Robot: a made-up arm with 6 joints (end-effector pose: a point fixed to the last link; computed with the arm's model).
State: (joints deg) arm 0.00 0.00 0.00 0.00 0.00 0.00
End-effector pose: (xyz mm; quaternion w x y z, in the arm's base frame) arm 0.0 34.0 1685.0 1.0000 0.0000 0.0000 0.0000
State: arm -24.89 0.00 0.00 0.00 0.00 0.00
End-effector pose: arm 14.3 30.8 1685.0 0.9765 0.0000 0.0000 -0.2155
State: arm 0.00 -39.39 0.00 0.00 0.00 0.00
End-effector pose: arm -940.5 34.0 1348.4 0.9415 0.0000 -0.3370 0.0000
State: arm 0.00 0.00 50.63 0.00 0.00 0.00
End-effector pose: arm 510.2 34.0 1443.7 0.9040 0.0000 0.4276 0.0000
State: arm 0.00 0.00 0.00 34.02 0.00 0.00
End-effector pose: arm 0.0 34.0 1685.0 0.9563 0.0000 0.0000 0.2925
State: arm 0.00 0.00 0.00 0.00 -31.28 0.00
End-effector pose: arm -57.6 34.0 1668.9 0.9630 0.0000 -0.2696 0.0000
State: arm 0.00 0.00 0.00 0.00 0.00 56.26
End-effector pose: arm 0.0 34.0 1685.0 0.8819 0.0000 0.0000 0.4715
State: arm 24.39 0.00 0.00 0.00 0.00 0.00
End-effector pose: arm -14.0 31.0 1685.0 0.9774 0.0000 0.0000 0.2112
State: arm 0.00 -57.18 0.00 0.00 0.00 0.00
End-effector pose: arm -1245.4 34.0 1006.2 0.8781 0.0000 -0.4785 0.0000
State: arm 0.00 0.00 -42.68 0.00 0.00 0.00
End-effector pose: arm -447.4 34.0 1510.2 0.9314 0.0000 -0.3639 0.0000
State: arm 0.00 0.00 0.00 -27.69 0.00 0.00
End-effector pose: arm 0.0 34.0 1685.0 0.9709 0.0000 0.0000 -0.2393
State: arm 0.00 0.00 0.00 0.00 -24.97 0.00
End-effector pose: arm -46.9 34.0 1674.6 0.9764 0.0000 -0.2162 0.0000
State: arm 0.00 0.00 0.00 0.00 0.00 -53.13
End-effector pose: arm 0.0 34.0 1685.0 0.8944 0.0000 0.0000 -0.4472
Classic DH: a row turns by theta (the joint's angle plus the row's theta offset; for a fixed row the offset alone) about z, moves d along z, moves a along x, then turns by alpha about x. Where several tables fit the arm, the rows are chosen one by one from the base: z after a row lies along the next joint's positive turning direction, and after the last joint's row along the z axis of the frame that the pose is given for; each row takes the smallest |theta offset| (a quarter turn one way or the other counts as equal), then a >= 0, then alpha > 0; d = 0 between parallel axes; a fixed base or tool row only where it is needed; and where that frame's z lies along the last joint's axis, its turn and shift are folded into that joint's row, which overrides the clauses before.
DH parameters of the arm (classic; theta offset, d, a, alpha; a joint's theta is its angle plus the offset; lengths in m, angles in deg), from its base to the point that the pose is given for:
joint 1: 0 0.203 0 -90
joint 2: -90 0 0.822 0
joint 3: 90 0.034 0 90
joint 4: 0 0.549 0 -90
joint 5: 0 0 0 90
joint 6: 0 0.111 0 0

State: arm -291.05 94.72 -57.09 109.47 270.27 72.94
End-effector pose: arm 491.2 1079.6 548.0 0.1728 -0.7226 0.2789 -0.6085
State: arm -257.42 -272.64 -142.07 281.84 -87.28 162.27
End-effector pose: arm -216.5 316.0 542.5 0.2761 -0.5186 -0.5486 0.5948
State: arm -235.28 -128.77 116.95 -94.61 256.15 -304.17
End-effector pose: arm 304.9 -688.3 201.4 0.5087 -0.1114 -0.7725 0.3634
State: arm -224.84 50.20 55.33 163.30 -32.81 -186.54
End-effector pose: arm -887.5 858.9 501.7 0.2579 -0.9018 0.2220 0.2664
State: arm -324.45 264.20 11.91 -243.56 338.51 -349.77
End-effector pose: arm -1190.1 -853.4 207.4 0.0113 -0.3379 -0.5052 0.7940
